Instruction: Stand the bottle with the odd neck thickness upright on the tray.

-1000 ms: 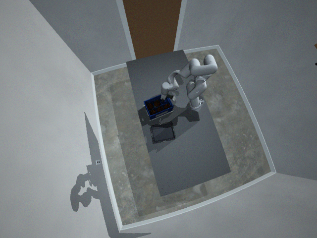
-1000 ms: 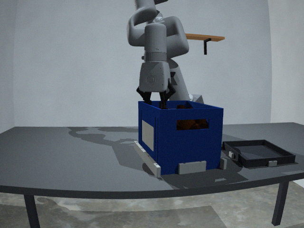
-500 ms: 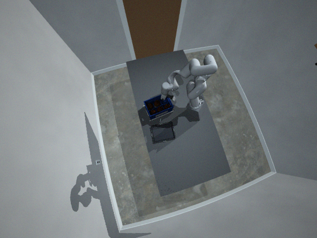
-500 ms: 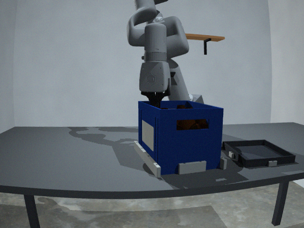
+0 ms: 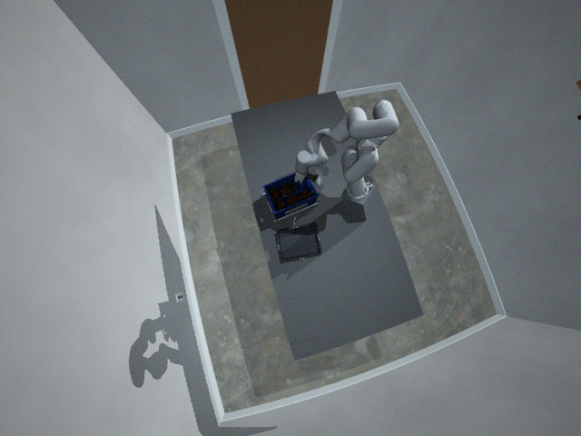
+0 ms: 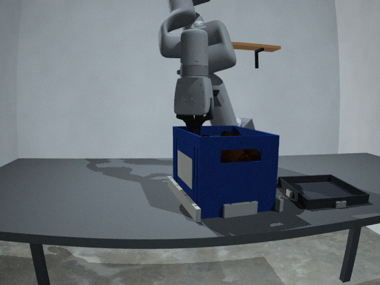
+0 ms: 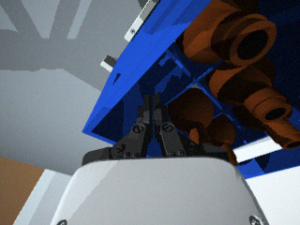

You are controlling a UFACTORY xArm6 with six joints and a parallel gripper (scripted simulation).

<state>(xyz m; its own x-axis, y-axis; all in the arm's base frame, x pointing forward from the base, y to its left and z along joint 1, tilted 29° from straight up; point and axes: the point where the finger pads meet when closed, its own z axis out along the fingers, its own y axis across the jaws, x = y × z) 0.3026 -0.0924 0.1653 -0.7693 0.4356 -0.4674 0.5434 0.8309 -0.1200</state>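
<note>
Right now my hand is 9 cm short of the bottle, 7 cm above it and 2 cm to the right of it. The rest, counted from my hand: blue crate: 8 cm ahead, 7 cm below, 6 cm to the left; dark tray: 35 cm to the left, 15 cm below, 10 cm ahead.
</note>
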